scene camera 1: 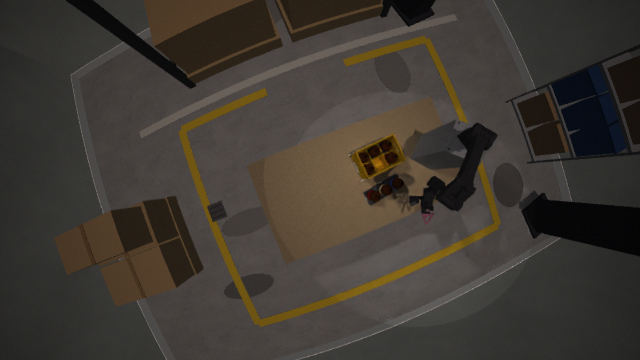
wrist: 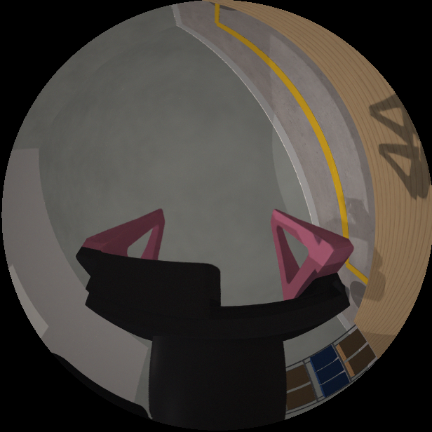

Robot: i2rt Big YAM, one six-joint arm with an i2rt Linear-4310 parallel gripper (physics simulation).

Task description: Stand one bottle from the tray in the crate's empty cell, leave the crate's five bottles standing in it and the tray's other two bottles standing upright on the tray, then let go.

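Frame: origin at the arm's base, x ahead, y down, z left, level; millimetres.
Where they show: gripper, fingertip midpoint: [scene camera 1: 425,221]; arm's base, origin of the base link: [scene camera 1: 470,140].
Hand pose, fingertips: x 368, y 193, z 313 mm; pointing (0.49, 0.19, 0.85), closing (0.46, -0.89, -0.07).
Each offset is from my fingertips to the centre of the thing. "*": to the spot under its first point. Level surfaces: height alone.
The yellow crate {dx +16, dy +137, dz -483 mm} [scene camera 1: 386,169] stands on the mat in the scene view. Five dark bottles stand in it; the middle cell of the row nearer the tray is empty. The dark tray [scene camera 1: 367,193] lies beside it, bearing three upright bottles: one with a red top {dx +163, dy +142, dz -272 mm} [scene camera 1: 373,195], one with a pale top {* dx +89, dy +104, dz -281 mm} [scene camera 1: 385,189] and one with a blue top {* dx -1, dy +102, dz -271 mm} [scene camera 1: 397,183]. My gripper [scene camera 1: 427,218] [wrist: 217,214] is open and empty, with pink fingers wide apart in the wrist view. In the scene view it is off to the tray's lower right. The crate and tray do not show in the wrist view.
The tan mat {dy +224 mm} [scene camera 1: 310,200] [wrist: 400,225] lies under the crate and tray. A grey slab [scene camera 1: 437,147] is by the arm's base, right of the crate. Cardboard boxes [scene camera 1: 215,45], a shelf rack with blue bins and a dark post [scene camera 1: 590,220] stand around the yellow floor line [scene camera 1: 370,284].
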